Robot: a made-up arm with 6 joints. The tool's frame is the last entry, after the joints.
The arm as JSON. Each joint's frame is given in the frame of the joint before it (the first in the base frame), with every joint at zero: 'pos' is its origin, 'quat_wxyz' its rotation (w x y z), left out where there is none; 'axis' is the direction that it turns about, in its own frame. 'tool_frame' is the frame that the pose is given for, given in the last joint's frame.
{
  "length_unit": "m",
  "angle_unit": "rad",
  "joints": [
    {
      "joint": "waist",
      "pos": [
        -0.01,
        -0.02,
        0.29
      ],
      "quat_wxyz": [
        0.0,
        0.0,
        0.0,
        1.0
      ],
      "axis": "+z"
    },
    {
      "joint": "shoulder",
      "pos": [
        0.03,
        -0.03,
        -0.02
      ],
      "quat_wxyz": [
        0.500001,
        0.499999,
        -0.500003,
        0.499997
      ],
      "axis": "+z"
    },
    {
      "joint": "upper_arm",
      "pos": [
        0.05,
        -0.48,
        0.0
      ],
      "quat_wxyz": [
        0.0,
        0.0,
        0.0,
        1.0
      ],
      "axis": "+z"
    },
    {
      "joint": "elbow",
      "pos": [
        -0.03,
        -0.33,
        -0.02
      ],
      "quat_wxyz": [
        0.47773,
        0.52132,
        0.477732,
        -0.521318
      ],
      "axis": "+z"
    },
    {
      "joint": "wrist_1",
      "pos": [
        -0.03,
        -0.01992,
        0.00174
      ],
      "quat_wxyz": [
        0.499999,
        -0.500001,
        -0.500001,
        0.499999
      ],
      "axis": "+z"
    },
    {
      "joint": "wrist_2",
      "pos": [
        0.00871,
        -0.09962,
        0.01
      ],
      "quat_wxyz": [
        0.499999,
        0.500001,
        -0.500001,
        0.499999
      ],
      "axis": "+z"
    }
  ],
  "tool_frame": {
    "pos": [
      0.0,
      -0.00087,
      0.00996
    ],
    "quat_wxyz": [
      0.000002,
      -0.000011,
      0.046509,
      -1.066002
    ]
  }
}
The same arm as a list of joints. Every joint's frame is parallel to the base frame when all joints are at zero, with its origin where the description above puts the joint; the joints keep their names.
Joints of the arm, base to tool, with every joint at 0 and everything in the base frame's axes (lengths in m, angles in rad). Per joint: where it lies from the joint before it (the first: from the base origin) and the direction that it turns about. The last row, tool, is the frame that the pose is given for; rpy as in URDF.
waist: axis 0 0 1 xyz -0.01 -0.02 0.29
shoulder: axis 0 1 0 xyz -0.03 0.03 -0.02
upper_arm: axis 0 1 0 xyz -0.48 0 0.05
elbow: axis 0.9962 0 0.0871 xyz 0.33 -0.02 0.03
wrist_1: axis 0 1 0 xyz 0 0.03 0.02
wrist_2: axis 0.9962 0 0.0871 xyz 0.1 0.01 0
tool: xyz 0.01 0 0 rpy -1.5708 0 -1.5708

